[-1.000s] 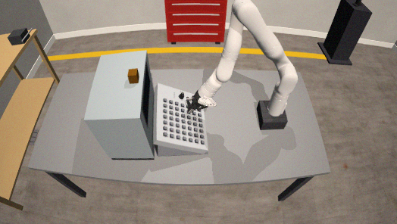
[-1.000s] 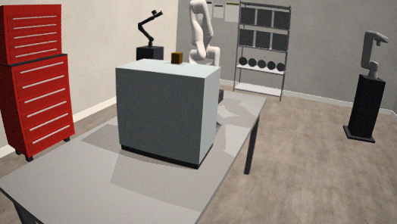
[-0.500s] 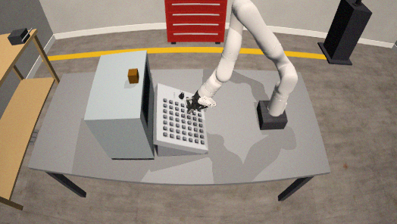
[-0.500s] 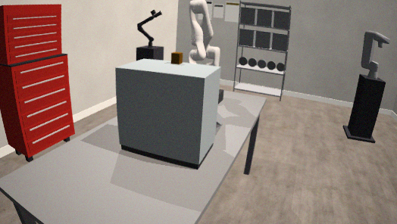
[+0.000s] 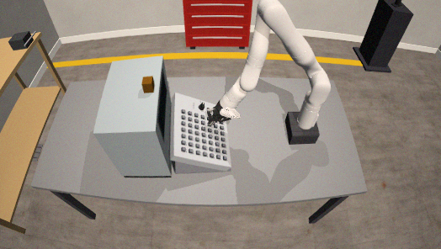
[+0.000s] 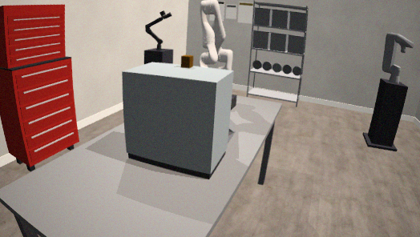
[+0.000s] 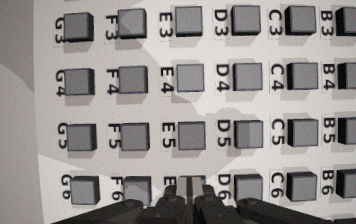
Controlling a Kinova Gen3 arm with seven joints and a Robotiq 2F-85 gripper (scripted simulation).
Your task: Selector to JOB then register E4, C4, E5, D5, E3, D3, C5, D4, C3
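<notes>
My gripper is now 70 mm to the right of the key D4 and 40 mm short of it. From my hand the other things lie so: key C4 (70 mm to the left, 70 mm ahead, 20 mm above); then black selector knob (90 mm to the right, 50 mm ahead, 10 mm above); then keypad (70 mm ahead, 40 mm below, 20 mm to the left).
</notes>
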